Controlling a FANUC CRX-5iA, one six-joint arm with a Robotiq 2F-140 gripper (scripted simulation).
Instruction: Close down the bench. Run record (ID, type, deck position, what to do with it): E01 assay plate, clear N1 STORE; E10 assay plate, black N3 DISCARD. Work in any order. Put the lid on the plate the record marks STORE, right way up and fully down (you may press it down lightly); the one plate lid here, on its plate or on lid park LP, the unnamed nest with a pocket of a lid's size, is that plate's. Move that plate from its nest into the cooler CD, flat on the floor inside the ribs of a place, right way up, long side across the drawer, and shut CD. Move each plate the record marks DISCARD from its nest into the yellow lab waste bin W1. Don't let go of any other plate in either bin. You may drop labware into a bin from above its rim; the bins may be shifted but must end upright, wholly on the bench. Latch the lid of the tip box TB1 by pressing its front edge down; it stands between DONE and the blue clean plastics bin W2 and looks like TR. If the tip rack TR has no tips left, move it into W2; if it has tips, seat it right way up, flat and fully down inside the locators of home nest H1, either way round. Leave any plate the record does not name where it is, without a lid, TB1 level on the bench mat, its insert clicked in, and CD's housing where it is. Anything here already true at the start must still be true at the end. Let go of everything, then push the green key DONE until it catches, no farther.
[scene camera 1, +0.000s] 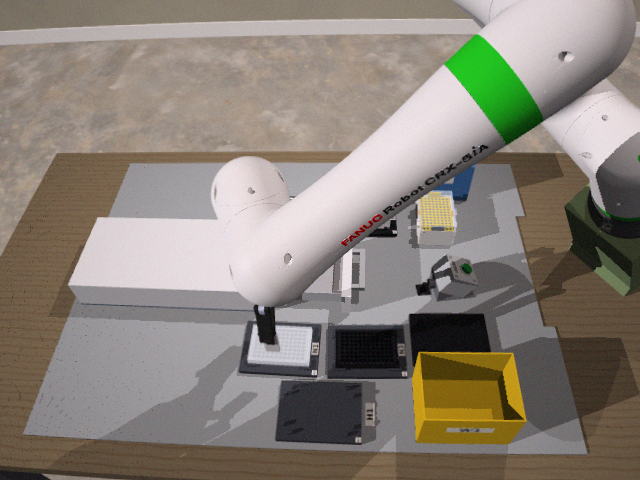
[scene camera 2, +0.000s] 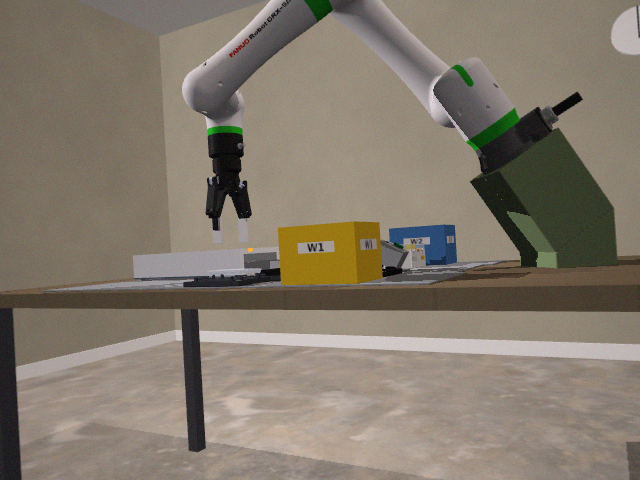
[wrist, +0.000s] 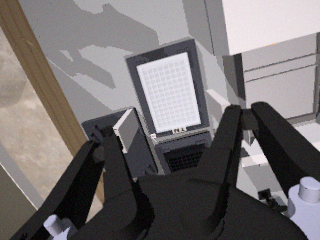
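I find my gripper (scene camera 2: 231, 242), and I can see my gripper (scene camera 1: 276, 326) and again my gripper (wrist: 170, 109). A yellow bin W1 (scene camera 1: 460, 389) is here too, the same yellow bin W1 (scene camera 2: 348, 252) appearing once more. As for the white cooler CD (scene camera 1: 143, 262), I also see the white cooler CD (scene camera 2: 183, 264) and, from the wrist, the white cooler CD (wrist: 230, 34).
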